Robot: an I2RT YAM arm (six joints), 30 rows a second.
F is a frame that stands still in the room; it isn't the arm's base.
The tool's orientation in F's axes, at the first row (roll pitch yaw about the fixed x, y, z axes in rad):
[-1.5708 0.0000 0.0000]
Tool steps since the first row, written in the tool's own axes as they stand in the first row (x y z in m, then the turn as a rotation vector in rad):
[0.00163 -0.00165 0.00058 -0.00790 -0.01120 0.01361]
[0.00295 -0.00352 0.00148 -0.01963 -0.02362 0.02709]
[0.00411 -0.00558 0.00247 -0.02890 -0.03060 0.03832]
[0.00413 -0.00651 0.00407 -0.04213 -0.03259 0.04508]
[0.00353 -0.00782 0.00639 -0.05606 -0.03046 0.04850]
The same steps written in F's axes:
[0.00163 0.00058 0.00165 -0.00790 0.01361 0.01120]
[0.00295 0.00148 0.00352 -0.01963 0.02709 0.02362]
[0.00411 0.00247 0.00558 -0.02890 0.03832 0.03060]
[0.00413 0.00407 0.00651 -0.04213 0.04508 0.03259]
[0.00353 0.00639 0.00782 -0.05606 0.04850 0.03046]

